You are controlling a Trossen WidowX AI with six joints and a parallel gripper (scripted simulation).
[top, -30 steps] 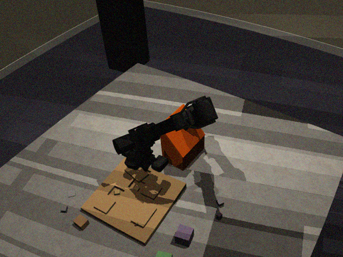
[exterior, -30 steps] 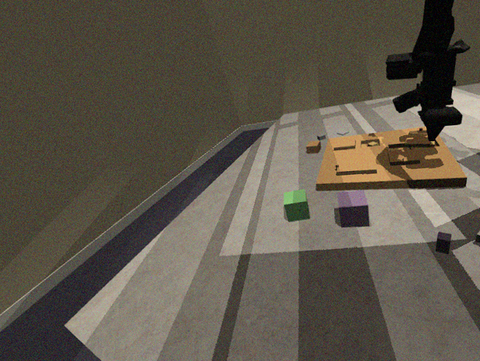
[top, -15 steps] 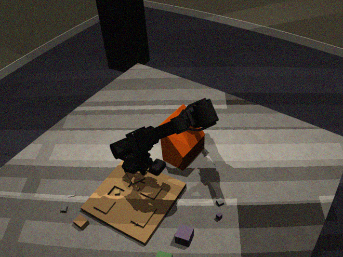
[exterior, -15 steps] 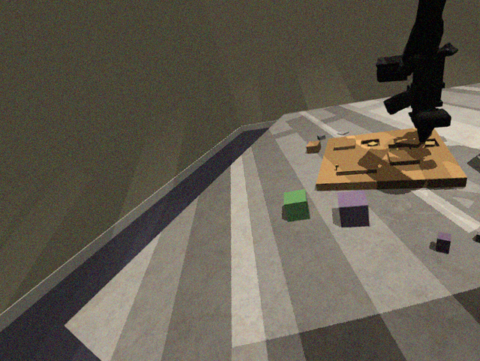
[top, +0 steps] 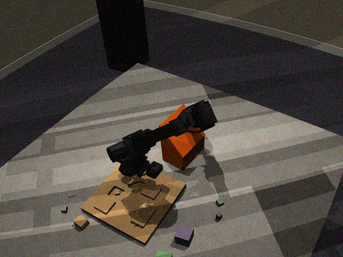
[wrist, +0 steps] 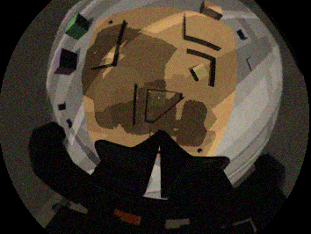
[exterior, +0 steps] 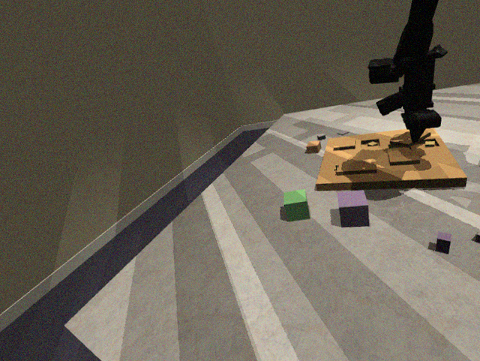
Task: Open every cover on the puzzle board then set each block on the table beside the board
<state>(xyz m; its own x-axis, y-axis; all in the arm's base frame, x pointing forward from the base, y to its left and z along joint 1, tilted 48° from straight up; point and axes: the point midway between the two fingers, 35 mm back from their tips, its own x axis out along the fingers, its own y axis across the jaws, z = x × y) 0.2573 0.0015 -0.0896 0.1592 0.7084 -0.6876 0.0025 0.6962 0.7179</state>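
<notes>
The tan puzzle board is 90 mm ahead of my gripper tip, 30 mm to the left of it and 10 mm below it. From my gripper tip the other things lie so: small purple block (340 mm to the left, 20 mm below, 10 mm ahead); brown cube (280 mm ahead, 80 mm to the right, 20 mm below); purple cube (280 mm to the left, 140 mm ahead, 10 mm below).
</notes>
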